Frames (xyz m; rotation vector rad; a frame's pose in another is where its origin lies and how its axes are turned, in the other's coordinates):
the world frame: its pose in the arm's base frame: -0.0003 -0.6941 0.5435 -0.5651 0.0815 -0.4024
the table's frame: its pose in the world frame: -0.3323 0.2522 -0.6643 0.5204 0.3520 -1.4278
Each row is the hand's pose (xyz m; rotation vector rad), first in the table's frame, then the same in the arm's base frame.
Working: the table's frame: its pose in the arm's base frame: -0.3402 -0.7049 -0.1634 0.0677 -0.1089 -1.8508

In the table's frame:
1: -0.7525 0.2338 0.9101 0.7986 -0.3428 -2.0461
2: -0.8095 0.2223 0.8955 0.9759 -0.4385 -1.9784
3: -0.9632 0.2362 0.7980 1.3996 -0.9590 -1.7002
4: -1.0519 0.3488 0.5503 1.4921 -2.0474 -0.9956
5: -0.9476 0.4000 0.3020 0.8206 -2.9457 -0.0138
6: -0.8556 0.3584 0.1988 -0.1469 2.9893 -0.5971
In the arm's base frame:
1: -0.0008 -0.0105 0.7596 -0.3388 0.8483 2.1105
2: 0.0056 0.0468 0.7433 -0.3658 1.0527 2.0473
3: 0.0718 0.1867 0.6464 -0.1825 1.7012 1.7403
4: 0.2295 0.2309 0.4117 0.6749 2.4138 1.0480
5: 0.2749 0.1067 0.1716 1.8668 2.4428 0.1590
6: 0.2202 0.0257 0.0654 -2.2790 -1.8789 0.3785

